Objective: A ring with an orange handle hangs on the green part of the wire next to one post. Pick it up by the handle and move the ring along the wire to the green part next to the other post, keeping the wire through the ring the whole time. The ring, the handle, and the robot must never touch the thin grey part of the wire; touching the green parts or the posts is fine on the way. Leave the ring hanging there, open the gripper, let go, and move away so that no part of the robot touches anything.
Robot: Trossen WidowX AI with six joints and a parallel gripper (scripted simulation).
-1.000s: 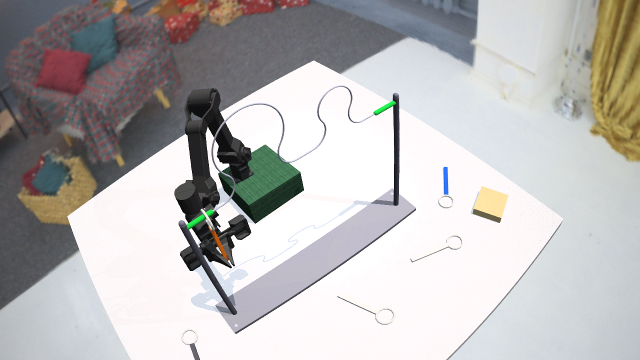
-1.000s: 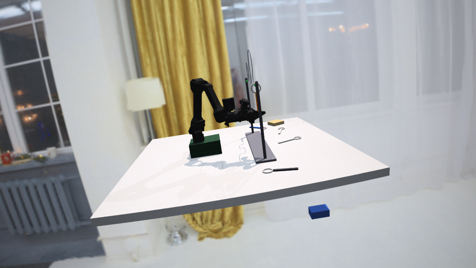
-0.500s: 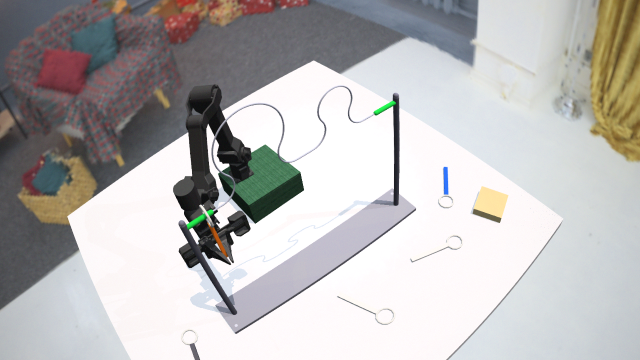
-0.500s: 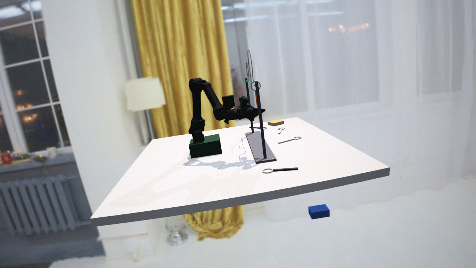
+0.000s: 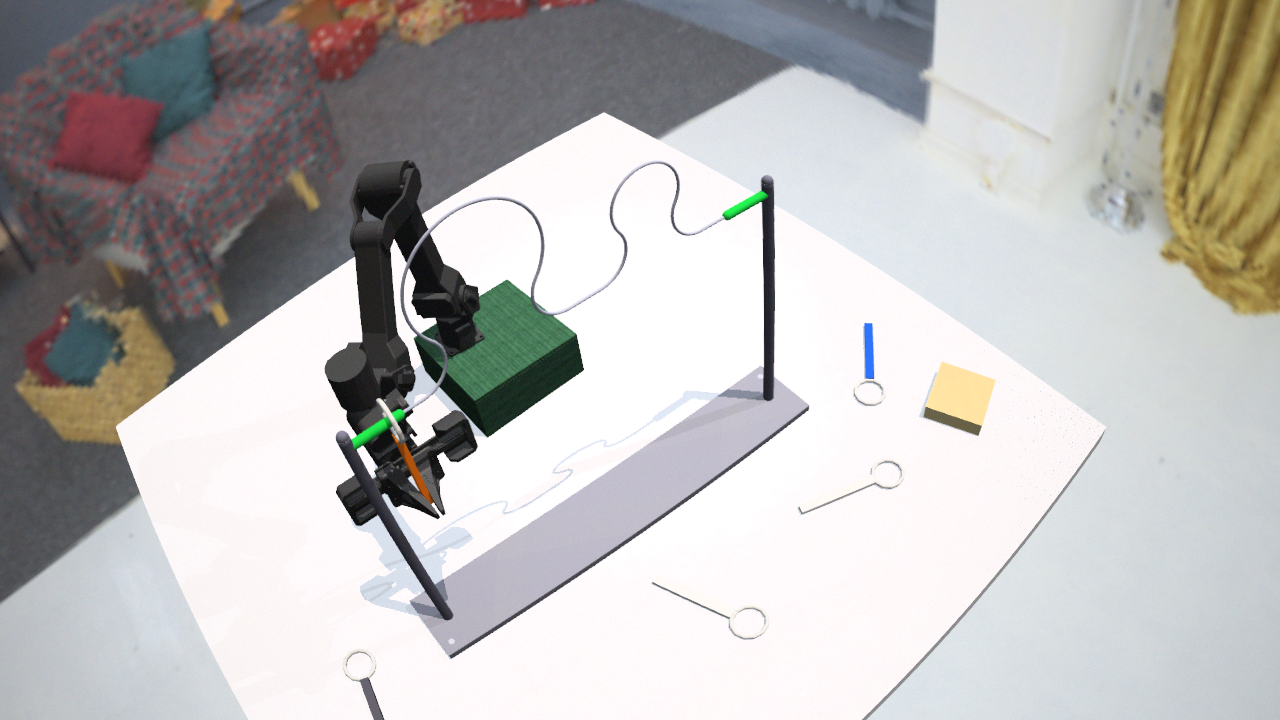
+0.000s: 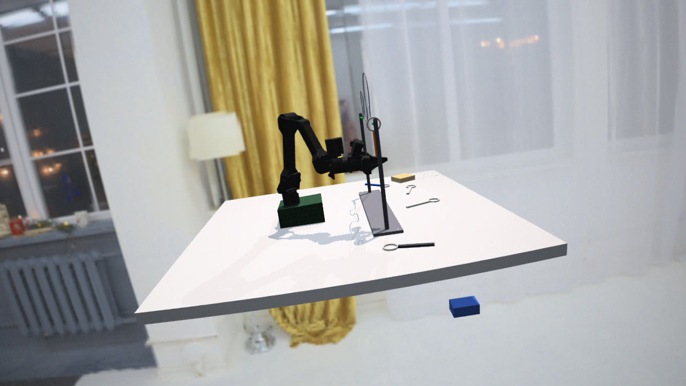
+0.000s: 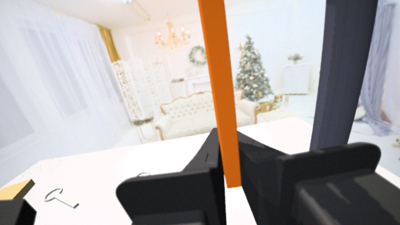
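Right now the ring with orange handle is 4 cm behind my gripper tip and 9 cm above it. From my gripper tip the other things lie so: tan block: 15 cm ahead, 76 cm to the left, 25 cm below; then ring with blue handle: 1 cm ahead, 69 cm to the left, 26 cm below.
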